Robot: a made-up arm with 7 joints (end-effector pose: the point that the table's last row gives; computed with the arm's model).
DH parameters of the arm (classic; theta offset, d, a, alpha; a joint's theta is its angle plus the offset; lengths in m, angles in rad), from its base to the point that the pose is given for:
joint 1: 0 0.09 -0.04 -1.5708
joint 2: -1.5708 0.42 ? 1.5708
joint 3: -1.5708 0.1 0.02 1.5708
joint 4: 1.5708 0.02 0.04 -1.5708
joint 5: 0 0.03 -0.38 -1.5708
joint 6: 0 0.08 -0.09 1.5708
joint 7: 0 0.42 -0.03 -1.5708
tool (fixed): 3.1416 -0.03 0 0
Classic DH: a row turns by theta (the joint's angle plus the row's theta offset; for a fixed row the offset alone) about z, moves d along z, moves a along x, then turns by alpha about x.
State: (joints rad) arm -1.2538 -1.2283 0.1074 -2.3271 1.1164 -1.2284 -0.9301
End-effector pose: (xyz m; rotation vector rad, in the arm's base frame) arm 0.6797 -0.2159 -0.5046 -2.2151 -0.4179 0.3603
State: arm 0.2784 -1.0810 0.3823 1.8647 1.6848 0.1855 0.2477
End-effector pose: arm 0.2937 0.2436 0.2861 1.7360 0.3263 -0.0436
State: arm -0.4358 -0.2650 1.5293 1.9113 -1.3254 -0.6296 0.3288
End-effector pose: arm 0.4804 0.9838 0.4669 1.5466 2.2813 0.8677
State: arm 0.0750 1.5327 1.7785 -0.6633 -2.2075 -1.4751 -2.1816
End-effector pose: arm 0.2659 1.0747 0.6755 0.4200 -1.4640 -0.4484
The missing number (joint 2, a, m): 0.11
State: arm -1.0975 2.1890 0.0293 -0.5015 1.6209 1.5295 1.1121
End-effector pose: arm 0.5223 0.0980 0.1482 -1.7019 0.1044 -1.5560
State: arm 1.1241 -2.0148 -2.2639 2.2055 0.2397 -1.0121 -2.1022
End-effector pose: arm -0.6479 0.8558 -0.1147 0.3745 -0.6724 0.3740
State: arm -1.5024 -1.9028 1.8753 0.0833 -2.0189 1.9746 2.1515
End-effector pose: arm 0.3664 0.2174 -0.1745 0.3159 -0.4064 0.7521
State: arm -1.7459 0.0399 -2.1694 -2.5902 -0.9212 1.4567 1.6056
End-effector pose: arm 0.5513 0.0329 0.0557 -2.3393 -1.2161 -1.0934
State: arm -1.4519 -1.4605 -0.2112 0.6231 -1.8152 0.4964 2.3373
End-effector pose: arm 0.7419 0.4991 0.1385 -0.1236 -0.9437 -1.9783
